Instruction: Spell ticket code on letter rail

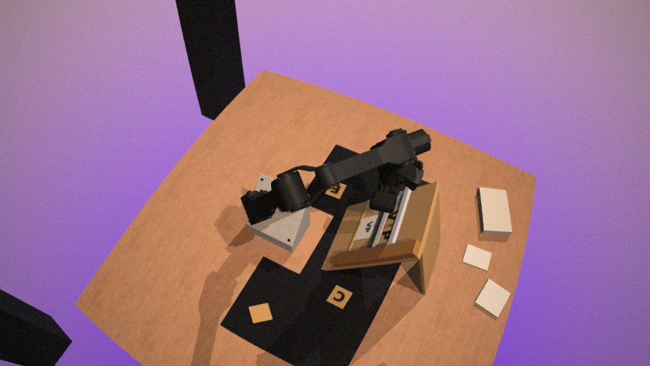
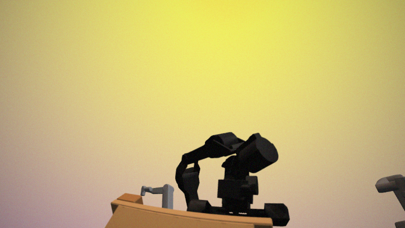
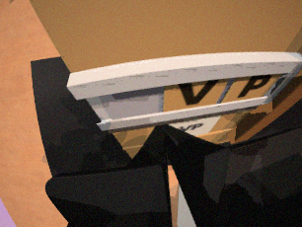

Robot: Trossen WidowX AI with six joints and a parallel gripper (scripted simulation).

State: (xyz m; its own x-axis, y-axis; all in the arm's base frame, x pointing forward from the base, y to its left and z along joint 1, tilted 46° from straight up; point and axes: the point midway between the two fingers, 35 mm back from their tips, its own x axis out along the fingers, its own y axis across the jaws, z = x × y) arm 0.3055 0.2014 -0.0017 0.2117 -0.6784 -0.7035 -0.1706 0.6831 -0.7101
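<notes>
Now: gripper tip 30 mm to the left of the v tile, 30 mm short of it and 20 mm above it. Round my gripper tip: black mat: 190 mm below, 130 mm to the right, 120 mm behind; white ticket: 90 mm below, 60 mm to the right, 30 mm behind; p tile: 100 mm to the right, 40 mm ahead, 20 mm below.
</notes>
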